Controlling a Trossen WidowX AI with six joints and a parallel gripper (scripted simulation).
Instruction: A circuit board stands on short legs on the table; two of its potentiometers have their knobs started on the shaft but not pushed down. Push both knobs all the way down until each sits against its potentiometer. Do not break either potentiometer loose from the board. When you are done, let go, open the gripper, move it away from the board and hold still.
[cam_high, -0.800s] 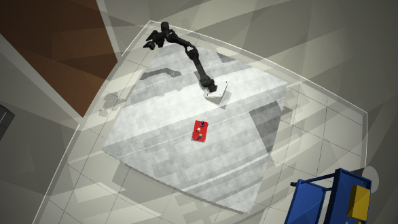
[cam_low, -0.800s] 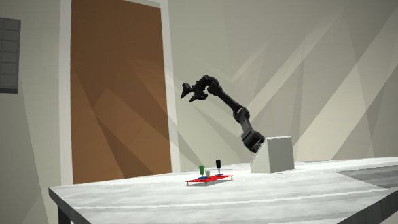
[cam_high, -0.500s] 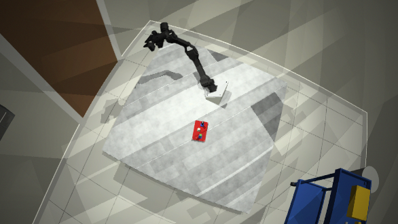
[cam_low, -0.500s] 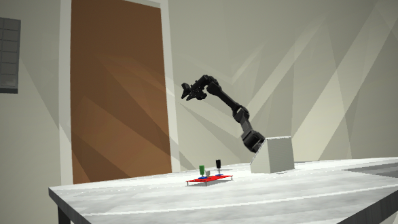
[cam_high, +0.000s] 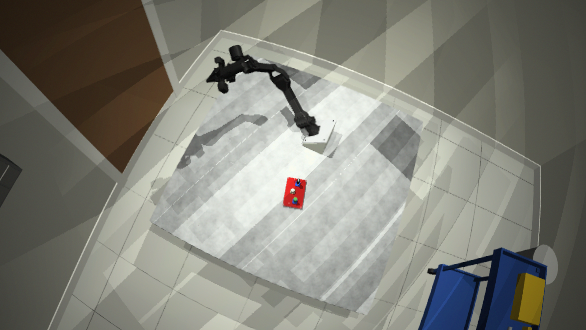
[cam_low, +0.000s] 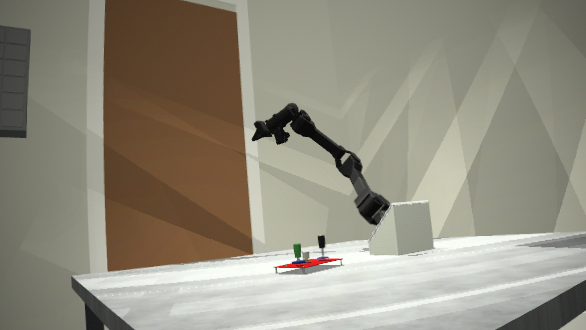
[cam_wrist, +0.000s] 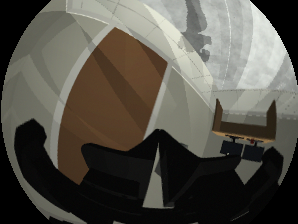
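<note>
My gripper tip is 21 cm short of the black knob, 53 cm to the right of it and 40 cm above it. Also, from my gripper tip: green knob 31 cm ahead, 54 cm to the left, 41 cm below.
</note>
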